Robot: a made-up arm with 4 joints. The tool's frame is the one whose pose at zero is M. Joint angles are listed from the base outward.
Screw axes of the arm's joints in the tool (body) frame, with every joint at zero. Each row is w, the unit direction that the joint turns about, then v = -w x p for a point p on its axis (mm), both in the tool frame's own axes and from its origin. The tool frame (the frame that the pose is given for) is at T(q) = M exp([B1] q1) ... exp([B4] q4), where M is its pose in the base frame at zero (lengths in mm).
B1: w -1 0 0 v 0 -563 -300
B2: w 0 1 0 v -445 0 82
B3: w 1 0 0 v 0 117 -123
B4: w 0 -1 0 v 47 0 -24
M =
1 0 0 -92
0 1 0 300
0 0 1 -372
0 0 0 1
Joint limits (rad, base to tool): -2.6..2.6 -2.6..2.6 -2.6..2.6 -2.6..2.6
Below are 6 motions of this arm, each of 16 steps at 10 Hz.
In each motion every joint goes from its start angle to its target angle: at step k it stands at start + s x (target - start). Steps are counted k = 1, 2, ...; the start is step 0. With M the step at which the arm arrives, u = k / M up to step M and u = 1 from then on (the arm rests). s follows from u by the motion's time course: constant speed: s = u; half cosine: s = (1 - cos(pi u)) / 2; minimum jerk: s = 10 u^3 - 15 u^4 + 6 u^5.
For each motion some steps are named. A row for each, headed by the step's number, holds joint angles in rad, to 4 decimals.
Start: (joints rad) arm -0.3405 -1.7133 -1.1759 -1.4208
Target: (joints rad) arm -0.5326 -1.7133 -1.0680 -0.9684
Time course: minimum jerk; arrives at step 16
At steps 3, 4, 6, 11, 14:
3: -0.3499 -1.7133 -1.1706 -1.3987
4: -0.3604 -1.7133 -1.1647 -1.3740
6: -0.3934 -1.7133 -1.1462 -1.2963
11: -0.4980 -1.7133 -1.0874 -1.0498
14: -0.5295 -1.7133 -1.0697 -0.9757

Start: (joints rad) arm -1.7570 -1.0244 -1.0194 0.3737
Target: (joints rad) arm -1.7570 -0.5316 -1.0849 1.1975
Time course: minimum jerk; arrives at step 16
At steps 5, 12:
5: -1.7570 -0.9357 -1.0312 0.5220
12: -1.7570 -0.5826 -1.0781 1.1122

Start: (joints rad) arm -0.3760 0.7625 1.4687 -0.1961
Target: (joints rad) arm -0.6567 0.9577 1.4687 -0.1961
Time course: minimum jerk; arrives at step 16
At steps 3, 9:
3: -0.3897 0.7720 1.4687 -0.1961
9: -0.5489 0.8827 1.4687 -0.1961

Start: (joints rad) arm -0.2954 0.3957 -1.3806 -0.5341
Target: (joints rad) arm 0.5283 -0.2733 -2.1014 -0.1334
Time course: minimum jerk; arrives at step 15
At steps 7, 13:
7: 0.0651 0.1029 -1.6961 -0.3587
13: 0.5125 -0.2604 -2.0875 -0.1411

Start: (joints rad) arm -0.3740 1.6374 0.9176 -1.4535
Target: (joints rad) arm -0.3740 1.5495 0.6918 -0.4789
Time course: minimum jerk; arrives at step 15
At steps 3, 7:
3: -0.3740 1.6323 0.9045 -1.3971
7: -0.3740 1.5989 0.8188 -1.0269

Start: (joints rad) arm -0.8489 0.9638 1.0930 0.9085
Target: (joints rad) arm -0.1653 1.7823 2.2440 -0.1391
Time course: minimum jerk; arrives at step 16
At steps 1, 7, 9, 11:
1: -0.8474 0.9656 1.0956 0.9062
7: -0.5864 1.2781 1.5350 0.5062
9: -0.4278 1.4680 1.8020 0.2632
11: -0.2884 1.6350 2.0368 0.0495

